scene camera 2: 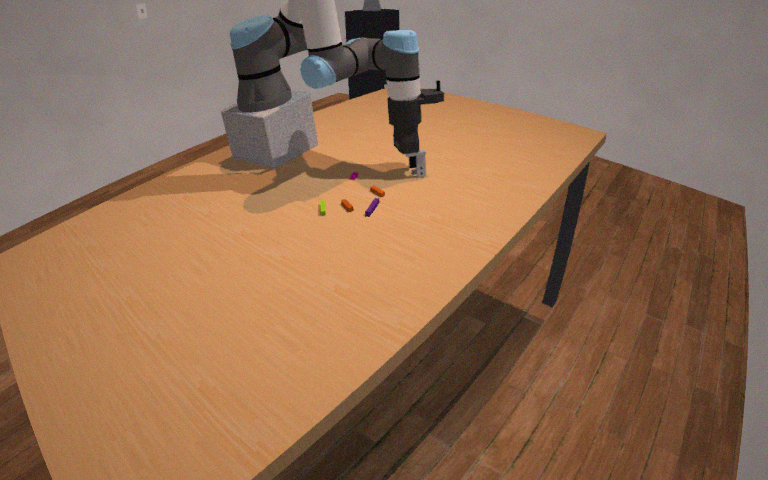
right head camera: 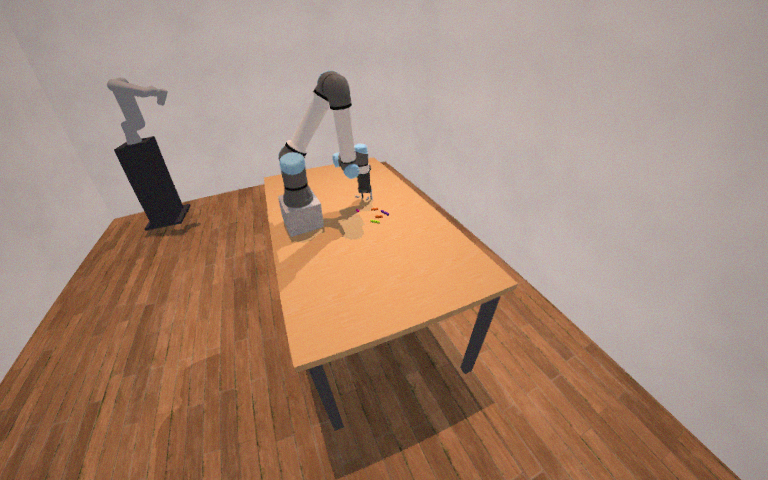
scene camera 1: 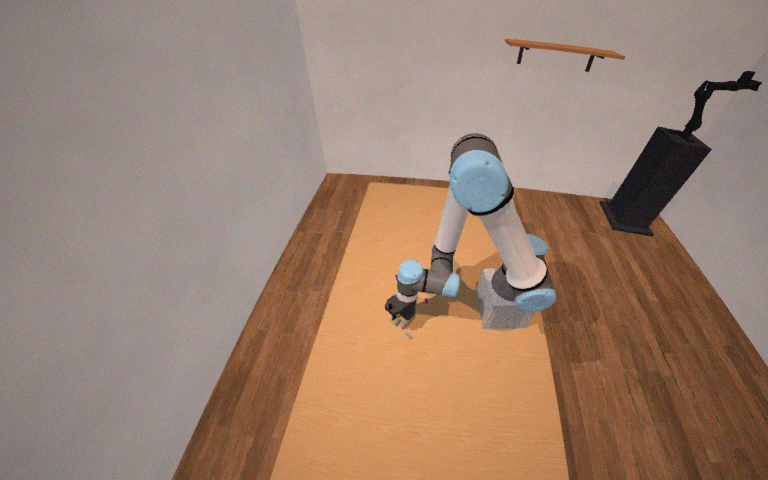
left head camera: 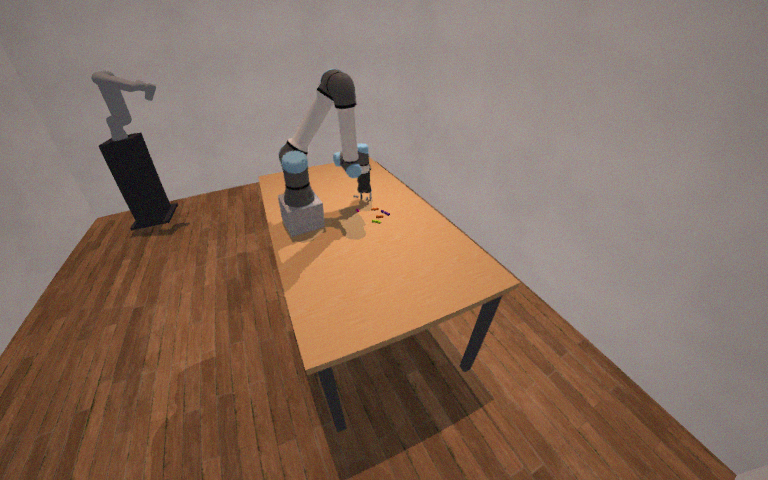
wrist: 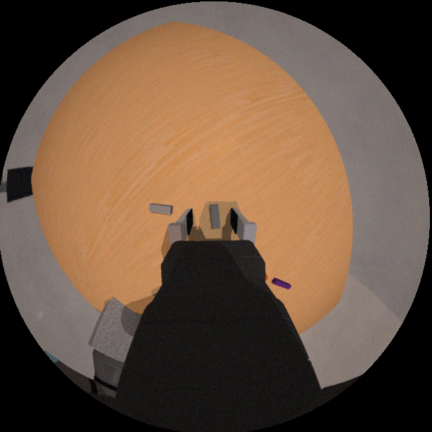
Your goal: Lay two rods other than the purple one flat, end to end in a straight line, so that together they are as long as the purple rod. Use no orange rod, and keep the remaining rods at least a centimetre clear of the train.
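Places are measured from the arm's base along level axes (x back, y right, z up), in centimetres.
Pixels of known places: gripper, fingertip midpoint: (scene camera 2: 417,171) (right head camera: 367,198) (scene camera 1: 398,323) (left head camera: 366,198); arm's base, link origin: (scene camera 2: 264,101) (right head camera: 298,199) (left head camera: 299,198).
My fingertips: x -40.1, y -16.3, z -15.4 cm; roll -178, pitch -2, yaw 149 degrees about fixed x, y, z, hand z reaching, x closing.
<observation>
For each thing: its top centre in the pictures, then the offset to it from my fingertips. Level surfaces: height alone.
- second grey rod, top centre: (scene camera 1: 409,335) dx +5.1, dy -4.6, dz +0.9 cm
- purple rod, top centre: (scene camera 2: 372,205) (left head camera: 385,211) dx -4.7, dy +20.0, dz +0.9 cm
- lime green rod, top centre: (scene camera 2: 322,205) (left head camera: 376,220) dx +3.0, dy +27.0, dz +0.9 cm
- magenta rod, top centre: (scene camera 2: 354,174) (scene camera 1: 426,300) dx +9.2, dy +12.4, dz +0.9 cm
- wooden table, surface height: dz -0.1 cm
My gripper (wrist: 211,215) (scene camera 2: 416,172) (scene camera 1: 402,324) is open and low over the table. A grey rod (wrist: 214,216) lies between its spread fingers, unheld. A second grey rod (wrist: 161,209) (scene camera 1: 408,335) lies outside the left finger in the wrist view, turned roughly crosswise to the first and apart from it. The purple rod (scene camera 2: 372,207) (wrist: 281,283) (left head camera: 385,212) lies beside two orange rods (scene camera 2: 347,204) (scene camera 2: 377,191). A lime green rod (scene camera 2: 322,207) (left head camera: 376,221) lies left of them in scene camera 2, and a magenta rod (scene camera 2: 353,176) (scene camera 1: 426,300) behind them.
The arm's grey base block (scene camera 2: 271,133) (wrist: 112,327) stands on the wooden table (scene camera 2: 169,316). A black pedestal with another arm (left head camera: 135,181) stands on the floor beyond the table. In the wrist view the gripper body hides part of the table.
</observation>
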